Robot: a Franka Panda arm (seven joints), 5 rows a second.
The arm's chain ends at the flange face. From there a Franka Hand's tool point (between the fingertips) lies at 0.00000 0.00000 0.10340 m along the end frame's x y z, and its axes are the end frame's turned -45 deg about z.
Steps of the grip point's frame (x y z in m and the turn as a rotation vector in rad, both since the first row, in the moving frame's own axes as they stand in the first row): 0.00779 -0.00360 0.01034 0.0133 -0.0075 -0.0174; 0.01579 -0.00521 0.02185 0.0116 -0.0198 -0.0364; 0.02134 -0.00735 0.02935 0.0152 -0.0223 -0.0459; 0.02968 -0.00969 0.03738 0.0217 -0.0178 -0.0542
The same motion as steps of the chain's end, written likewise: 0.00449 -0.00764 0.01035 0.0041 -0.0147 -0.0174; 0.00977 -0.01549 0.02188 -0.0058 -0.0222 -0.0364; 0.01262 -0.02087 0.02939 -0.0050 -0.0265 -0.0459; 0.01703 -0.02763 0.03742 0.0028 -0.0279 -0.0542
